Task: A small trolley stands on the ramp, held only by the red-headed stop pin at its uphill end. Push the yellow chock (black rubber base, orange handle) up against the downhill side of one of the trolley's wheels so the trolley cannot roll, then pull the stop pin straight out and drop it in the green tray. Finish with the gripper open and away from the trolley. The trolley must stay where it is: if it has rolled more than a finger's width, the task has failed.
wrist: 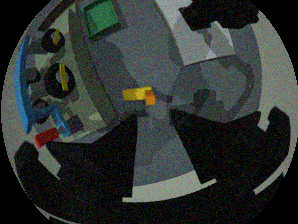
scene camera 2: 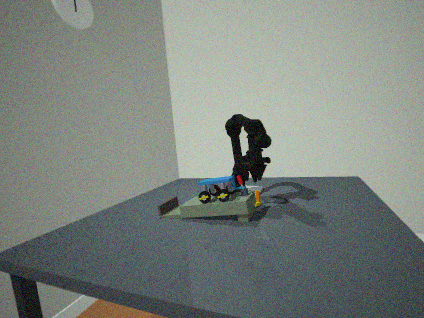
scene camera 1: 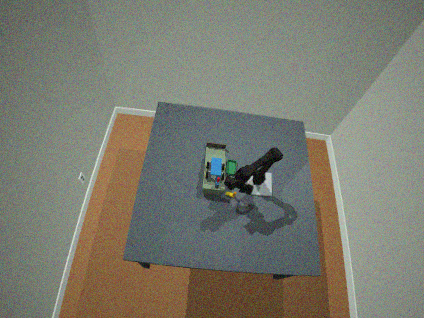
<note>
The pictures show: my gripper and a blue trolley.
</note>
